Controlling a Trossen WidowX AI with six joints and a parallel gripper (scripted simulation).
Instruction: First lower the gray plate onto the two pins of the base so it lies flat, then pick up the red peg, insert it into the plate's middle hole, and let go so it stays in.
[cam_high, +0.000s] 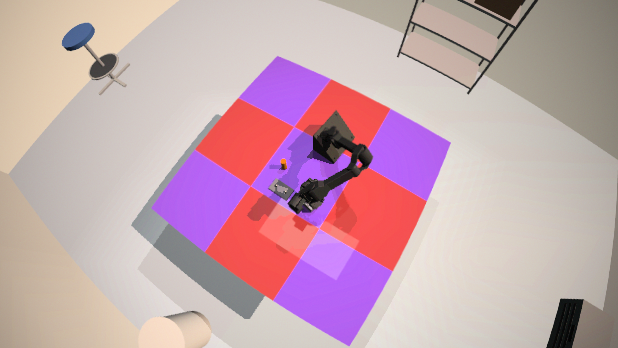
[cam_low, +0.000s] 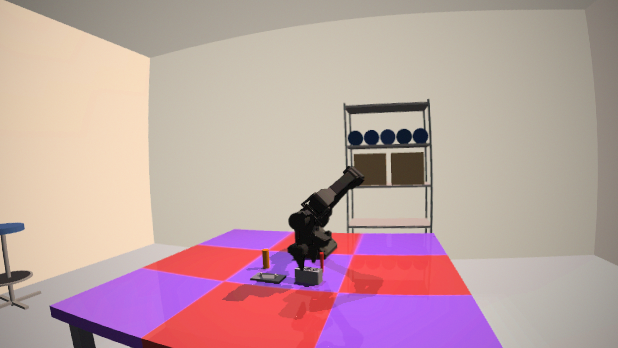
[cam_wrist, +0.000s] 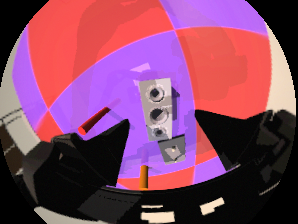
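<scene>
The gray plate is 20 mm below my gripper tip. The rest, counted from my gripper tip: red peg (110 mm behind, 20 mm to the left, 20 mm below); then dark flat base (160 mm to the right, 50 mm below, 10 mm ahead); then orange cylinder (220 mm to the right, 100 mm behind, 20 mm below).
</scene>
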